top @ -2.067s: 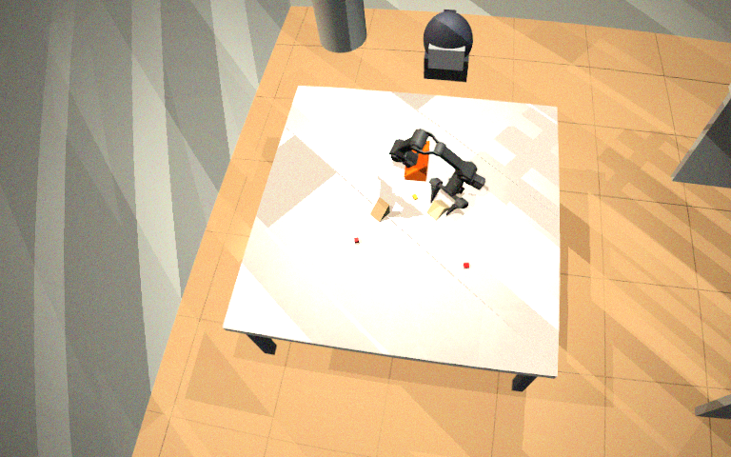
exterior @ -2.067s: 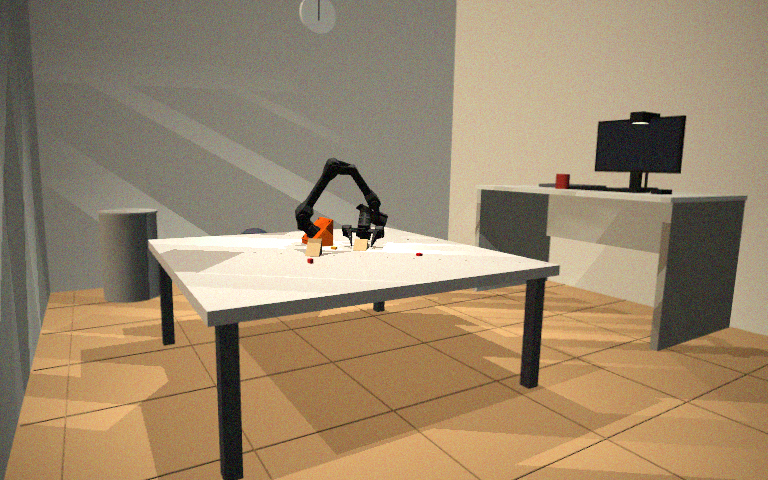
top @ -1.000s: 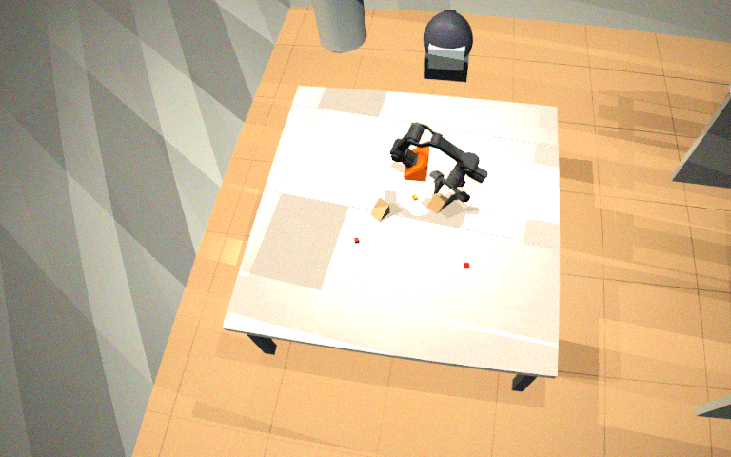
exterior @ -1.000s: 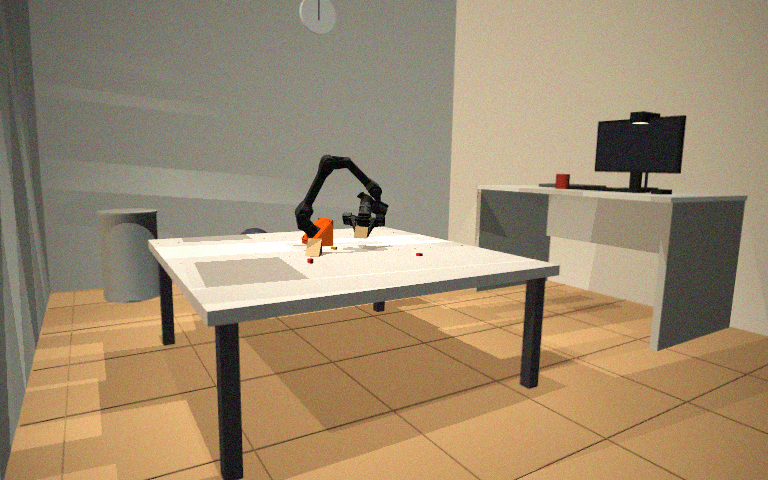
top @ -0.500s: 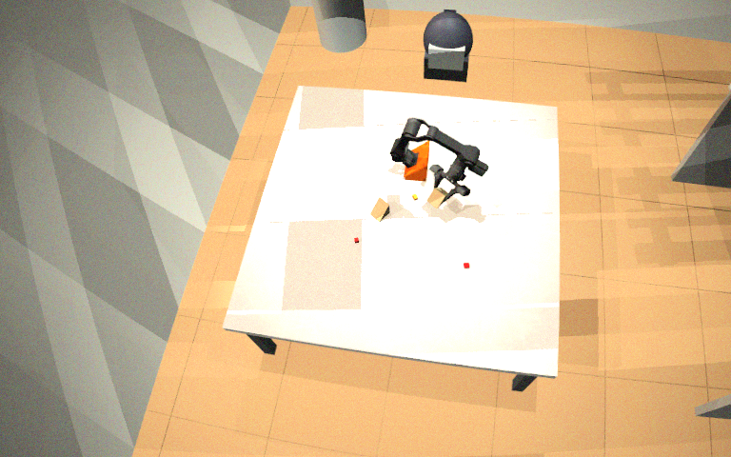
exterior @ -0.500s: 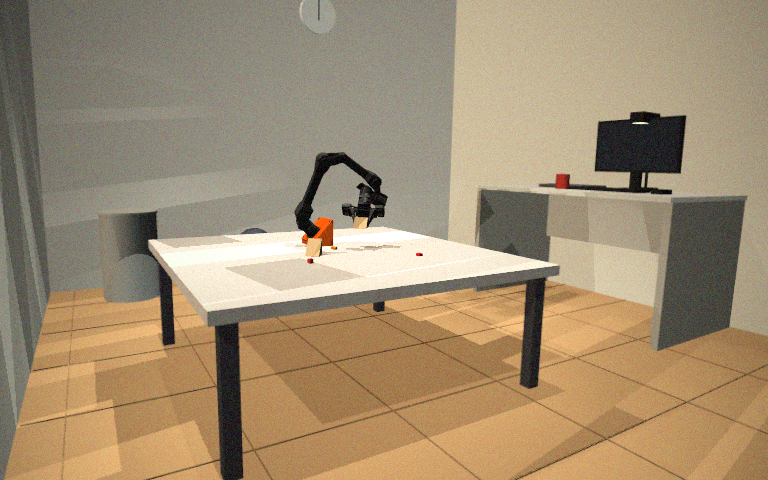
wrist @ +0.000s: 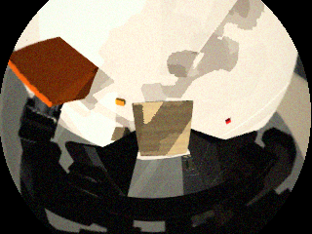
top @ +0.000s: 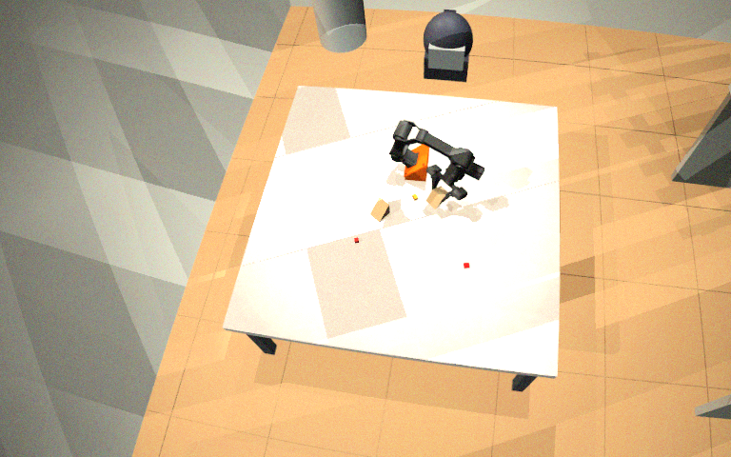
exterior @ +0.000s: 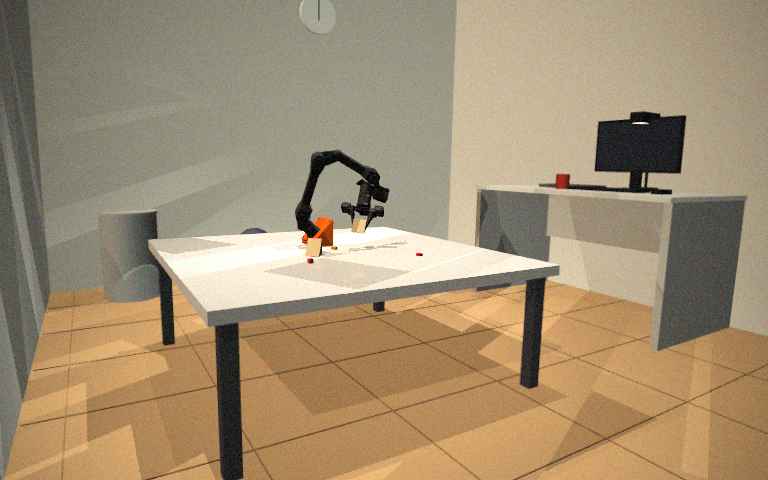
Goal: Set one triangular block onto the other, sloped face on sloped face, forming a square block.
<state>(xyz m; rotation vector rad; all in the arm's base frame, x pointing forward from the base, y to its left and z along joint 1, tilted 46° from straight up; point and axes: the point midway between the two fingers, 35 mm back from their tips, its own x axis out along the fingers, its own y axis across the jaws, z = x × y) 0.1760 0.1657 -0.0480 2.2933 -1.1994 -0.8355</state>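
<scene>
Right now my gripper tip is 10 cm to the left of the small yellow cube, 9 cm above it and 4 cm past it. Also, from my gripper tip: tan triangular block 1 cm above.
</scene>
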